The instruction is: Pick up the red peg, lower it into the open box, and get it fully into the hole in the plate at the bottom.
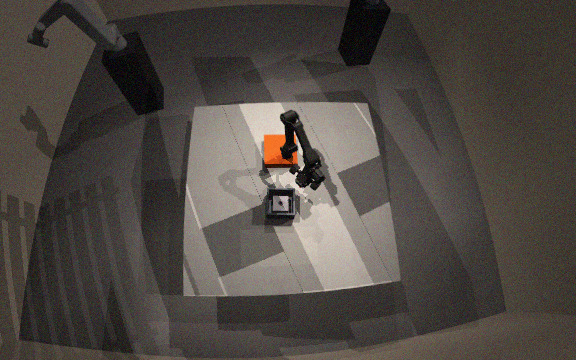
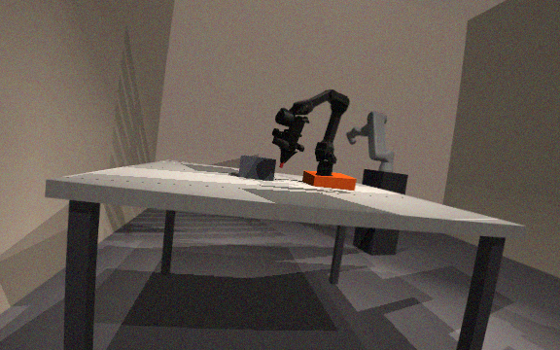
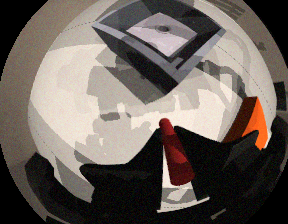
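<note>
The plate lies 14 cm to the right of my gripper tip, 7 cm ahead of it and 4 cm below it. Round my gripper tip: red peg 2 cm above; grey box 14 cm to the right, 7 cm ahead, 6 cm below.
</note>
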